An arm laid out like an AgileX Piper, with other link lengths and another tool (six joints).
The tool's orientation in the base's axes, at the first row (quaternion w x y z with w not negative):
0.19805 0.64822 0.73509 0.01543
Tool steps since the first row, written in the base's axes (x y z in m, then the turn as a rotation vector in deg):
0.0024 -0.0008 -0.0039 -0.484 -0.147 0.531
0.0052 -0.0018 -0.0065 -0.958 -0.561 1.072
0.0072 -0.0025 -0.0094 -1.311 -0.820 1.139
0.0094 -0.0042 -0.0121 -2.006 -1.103 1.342
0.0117 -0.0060 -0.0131 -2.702 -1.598 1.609
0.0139 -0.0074 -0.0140 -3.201 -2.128 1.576
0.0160 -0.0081 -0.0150 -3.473 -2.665 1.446
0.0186 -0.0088 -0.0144 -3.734 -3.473 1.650
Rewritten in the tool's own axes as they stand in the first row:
0.0001 0.0011 0.0045 -0.246 -0.333 -0.605
-0.0004 0.0028 0.0080 -0.751 -0.697 -1.154
-0.0004 0.0038 0.0115 -0.989 -1.054 -1.265
-0.0015 0.0049 0.0151 -1.259 -1.700 -1.602
-0.0032 0.0065 0.0171 -1.750 -2.363 -1.949
-0.0044 0.0081 0.0190 -2.208 -2.929 -1.950
-0.0050 0.0097 0.0207 -2.666 -3.309 -1.789
-0.0060 0.0122 0.0211 -3.475 -3.627 -1.869

